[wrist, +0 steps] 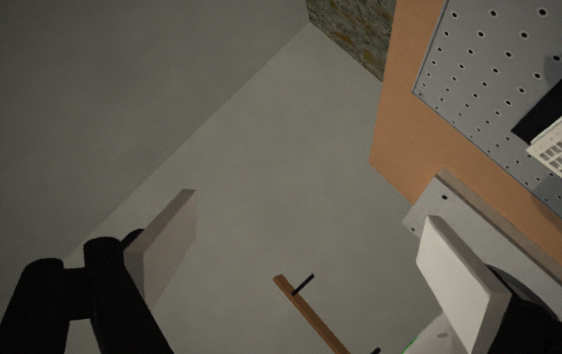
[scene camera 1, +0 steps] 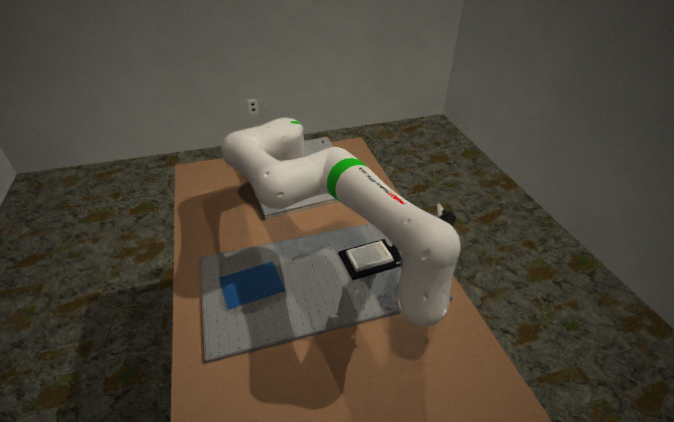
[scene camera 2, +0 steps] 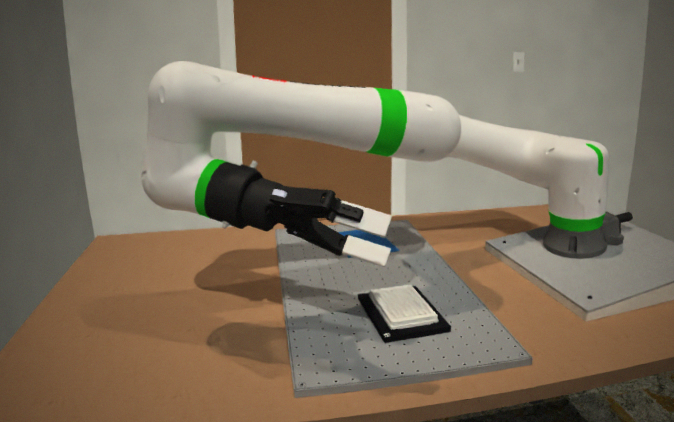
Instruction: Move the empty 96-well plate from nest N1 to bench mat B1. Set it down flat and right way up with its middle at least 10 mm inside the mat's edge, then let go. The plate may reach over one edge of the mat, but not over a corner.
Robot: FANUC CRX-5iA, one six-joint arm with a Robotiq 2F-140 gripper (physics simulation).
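Frame: origin at the arm's base, x ahead, y left, z up, level; millimetres.
Seen in the pictures: gripper, between the fingertips: (wrist: 307,226) (scene camera 2: 387,243); arm's base, origin of its link: (scene camera 2: 574,245).
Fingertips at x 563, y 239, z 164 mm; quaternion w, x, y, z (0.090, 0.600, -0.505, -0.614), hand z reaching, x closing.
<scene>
Pixels of each thing's top centre, then the offset from my fingertips to it. Level surfaces: height alone.
- white 96-well plate, centre of its top: (scene camera 2: 402,302) (scene camera 1: 369,254) dx -72, dy -116, dz -165 mm
- black nest, centre of its top: (scene camera 2: 402,307) (scene camera 1: 369,256) dx -72, dy -116, dz -177 mm
- blue bench mat, height of its surface: dz -189 mm
- grey perforated board, height of its surface: dz -191 mm
- brown table, height of its surface: dz -204 mm
The white 96-well plate (scene camera 1: 370,255) (scene camera 2: 404,306) (wrist: 549,150) lies flat in the black nest (scene camera 1: 365,273) (scene camera 2: 420,332) (wrist: 539,114); the wrist view shows part of both at its right edge. The blue bench mat (scene camera 1: 252,285) (scene camera 2: 367,236) lies flat at the left of the board in scene camera 1 and is partly hidden behind the fingers in scene camera 2. My gripper (scene camera 2: 388,242) (wrist: 307,226) is open and empty, pointing sideways and slightly down, raised above the board and apart from the plate. The arm hides most of it in scene camera 1.
The grey perforated board (scene camera 1: 225,335) (scene camera 2: 330,370) (wrist: 480,55) carries the nest and mat on the brown table (scene camera 1: 290,385) (scene camera 2: 150,345) (wrist: 400,135). The arm's base stands on a grey raised plate (scene camera 2: 560,287) (wrist: 430,210) beyond the board.
</scene>
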